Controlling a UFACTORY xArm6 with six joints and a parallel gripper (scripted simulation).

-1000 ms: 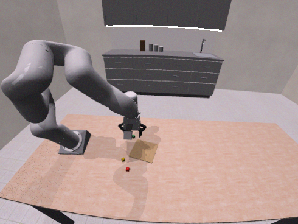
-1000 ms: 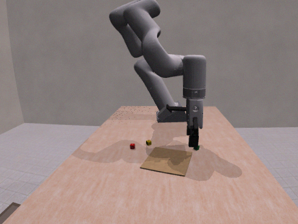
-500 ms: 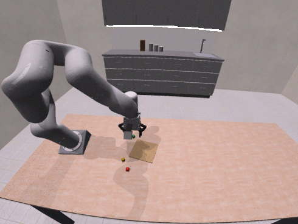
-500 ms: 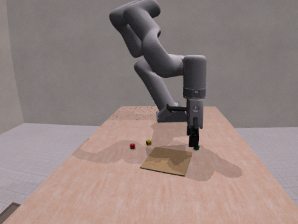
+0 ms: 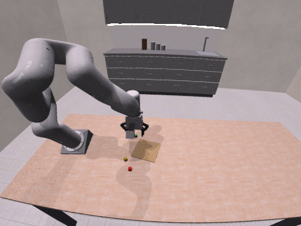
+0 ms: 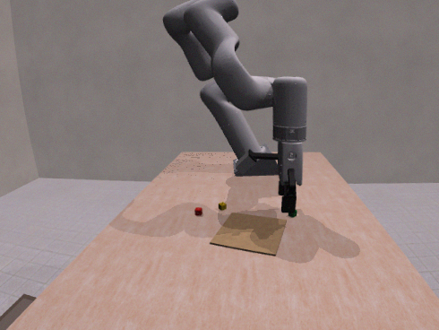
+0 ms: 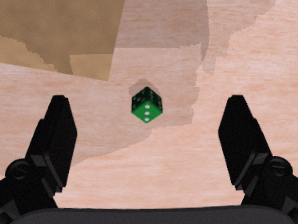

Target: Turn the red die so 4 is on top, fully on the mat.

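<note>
Now: hand 20 mm to the right of the green die and 40 mm above it. Round my hand: red die 20 mm ahead, 220 mm to the right, 40 mm below; then yellow die 20 mm behind, 160 mm to the right, 40 mm below; then mat 80 mm ahead, 80 mm to the right, 40 mm below.
</note>
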